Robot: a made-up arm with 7 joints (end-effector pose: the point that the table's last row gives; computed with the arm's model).
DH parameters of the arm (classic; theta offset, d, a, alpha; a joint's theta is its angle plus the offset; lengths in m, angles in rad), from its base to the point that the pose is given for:
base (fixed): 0 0.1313 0 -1.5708
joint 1: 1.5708 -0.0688 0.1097 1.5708
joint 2: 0 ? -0.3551 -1.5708
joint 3: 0 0.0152 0.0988 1.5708
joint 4: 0 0.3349 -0.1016 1.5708
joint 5: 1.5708 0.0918 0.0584 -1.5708
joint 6: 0 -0.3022 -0.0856 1.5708
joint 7: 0 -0.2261 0.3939 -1.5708
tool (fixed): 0 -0.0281 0 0
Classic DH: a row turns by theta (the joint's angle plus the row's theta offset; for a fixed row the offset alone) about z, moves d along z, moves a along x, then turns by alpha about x.
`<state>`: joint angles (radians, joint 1 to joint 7).
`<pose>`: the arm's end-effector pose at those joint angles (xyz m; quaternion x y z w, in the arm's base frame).
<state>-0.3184 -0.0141 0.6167 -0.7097 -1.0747 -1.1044 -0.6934</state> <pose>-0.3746 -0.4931 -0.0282 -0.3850 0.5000 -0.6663 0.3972</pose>
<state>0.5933 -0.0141 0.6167 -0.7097 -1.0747 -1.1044 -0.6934</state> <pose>-0.3555 -0.4931 0.3298 -0.6390 0.6238 -0.4288 0.1365</pose>
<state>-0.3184 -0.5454 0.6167 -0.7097 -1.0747 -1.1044 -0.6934</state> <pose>-0.4387 -0.3963 0.1661 -0.4294 0.3480 -0.8003 0.2325</pose>
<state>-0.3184 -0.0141 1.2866 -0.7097 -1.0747 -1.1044 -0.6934</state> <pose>-0.5601 -0.4904 0.1117 -0.5798 0.6054 -0.5038 0.2084</pose>
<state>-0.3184 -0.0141 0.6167 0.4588 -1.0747 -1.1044 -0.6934</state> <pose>-0.4460 0.0063 -0.2743 -0.0277 0.8290 -0.3583 0.4285</pose>
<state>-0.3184 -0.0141 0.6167 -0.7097 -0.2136 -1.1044 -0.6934</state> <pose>0.1479 -0.5339 -0.2320 -0.2419 0.2805 -0.5820 0.7239</pose>
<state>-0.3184 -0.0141 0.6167 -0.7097 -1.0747 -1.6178 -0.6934</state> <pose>-0.3688 -0.5493 0.1140 -0.4055 0.3003 -0.8032 0.3165</pose>
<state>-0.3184 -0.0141 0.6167 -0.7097 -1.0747 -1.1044 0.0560</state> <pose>-0.0900 -0.5135 0.0179 -0.6021 0.3200 -0.4792 0.5526</pose>
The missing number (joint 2, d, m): -0.1975
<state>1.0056 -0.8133 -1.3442 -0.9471 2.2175 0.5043 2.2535</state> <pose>0.5144 0.4240 0.3682 -0.4489 0.2414 -0.4513 0.7325</pose>
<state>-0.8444 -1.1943 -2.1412 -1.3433 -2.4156 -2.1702 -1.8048</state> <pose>0.3198 0.0767 -0.1771 0.9760 -0.1501 -0.1324 0.0855</pose>
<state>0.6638 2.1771 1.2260 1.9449 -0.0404 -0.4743 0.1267</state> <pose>0.1761 0.1233 0.3467 -0.5901 -0.5941 0.0597 0.5435</pose>
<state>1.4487 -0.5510 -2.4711 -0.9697 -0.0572 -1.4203 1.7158</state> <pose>0.3593 0.4965 0.8240 0.3311 0.8407 0.4262 0.0437</pose>
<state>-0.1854 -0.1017 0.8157 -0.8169 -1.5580 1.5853 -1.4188</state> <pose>-0.4195 0.1092 0.6874 -0.1565 -0.9162 -0.3053 0.2069</pose>
